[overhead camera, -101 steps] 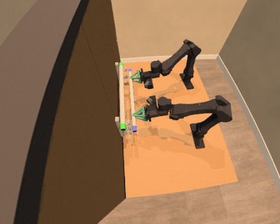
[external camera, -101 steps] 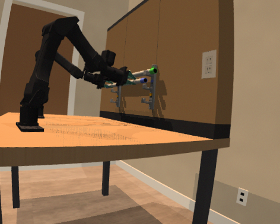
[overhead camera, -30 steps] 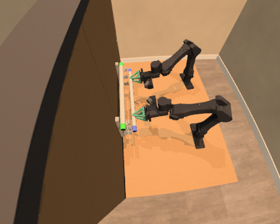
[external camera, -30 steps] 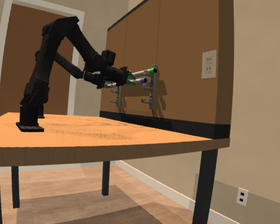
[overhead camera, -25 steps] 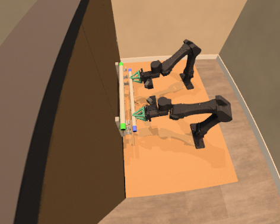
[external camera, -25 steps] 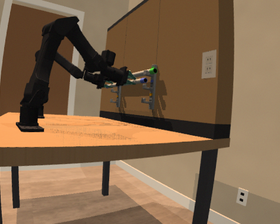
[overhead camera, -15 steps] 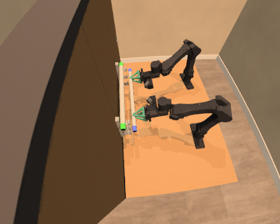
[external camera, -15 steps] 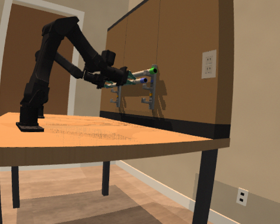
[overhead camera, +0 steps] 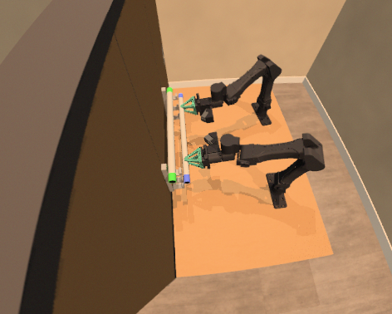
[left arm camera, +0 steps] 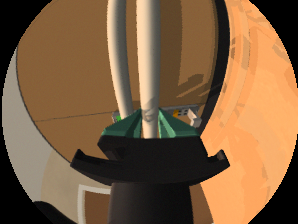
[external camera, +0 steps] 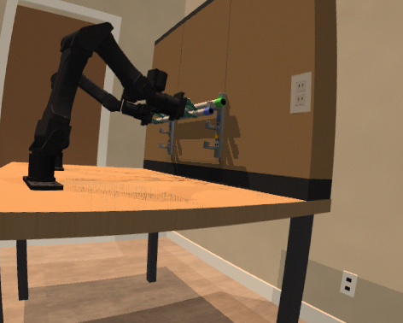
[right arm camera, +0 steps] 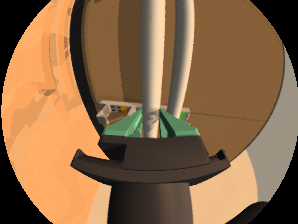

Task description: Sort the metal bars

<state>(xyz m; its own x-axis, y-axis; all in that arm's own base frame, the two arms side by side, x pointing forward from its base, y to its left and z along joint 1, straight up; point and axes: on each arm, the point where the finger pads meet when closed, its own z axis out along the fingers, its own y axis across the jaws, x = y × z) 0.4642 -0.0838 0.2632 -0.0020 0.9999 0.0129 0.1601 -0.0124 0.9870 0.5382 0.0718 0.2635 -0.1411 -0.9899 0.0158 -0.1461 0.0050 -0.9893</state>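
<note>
The blue-ended bar is 1 cm behind my right hand and 15 cm to the left of it. The rest, counted from my right hand: wall socket 14 cm ahead, 40 cm to the right, 4 cm above; brown wall panel 14 cm ahead, 16 cm to the left, 16 cm above; green-ended bar 4 cm ahead, 16 cm to the left, 4 cm above.
The blue-ended bar is 140 mm to the right of my left hand and 20 mm ahead of it. Also, from my left hand: wall socket: 690 mm to the right, 170 mm ahead, 40 mm above; brown wall panel: 170 mm ahead, 160 mm above, 130 mm to the right; green-ended bar: 130 mm to the right, 70 mm ahead, 40 mm above.
</note>
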